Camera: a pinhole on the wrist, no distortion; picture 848 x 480 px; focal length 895.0 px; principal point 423.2 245.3 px. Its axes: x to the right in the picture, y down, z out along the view. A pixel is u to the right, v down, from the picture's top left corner.
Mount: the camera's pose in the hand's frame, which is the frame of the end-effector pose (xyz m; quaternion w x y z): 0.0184 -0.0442 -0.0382 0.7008 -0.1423 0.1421 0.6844
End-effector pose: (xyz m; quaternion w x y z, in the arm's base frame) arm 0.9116 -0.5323 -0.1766 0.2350 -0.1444 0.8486 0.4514
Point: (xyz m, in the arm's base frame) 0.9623 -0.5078 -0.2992
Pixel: outside the picture
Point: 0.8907 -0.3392 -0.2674
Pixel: 410.2 105.8
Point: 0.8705 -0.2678 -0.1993
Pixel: 639.1 197.8
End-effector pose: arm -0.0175 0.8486 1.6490 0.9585 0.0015 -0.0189 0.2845
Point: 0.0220 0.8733 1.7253
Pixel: 390.4 18.5
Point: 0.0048 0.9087 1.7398
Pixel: 577.4 34.5
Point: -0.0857 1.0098 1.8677
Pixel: 692.6 198.2
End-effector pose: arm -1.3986 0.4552 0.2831 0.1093 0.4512 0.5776 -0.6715
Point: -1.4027 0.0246 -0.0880
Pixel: 762.2 110.3
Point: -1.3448 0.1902 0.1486
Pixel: 776.1 391.0
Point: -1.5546 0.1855 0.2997
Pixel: 72.9 359.4
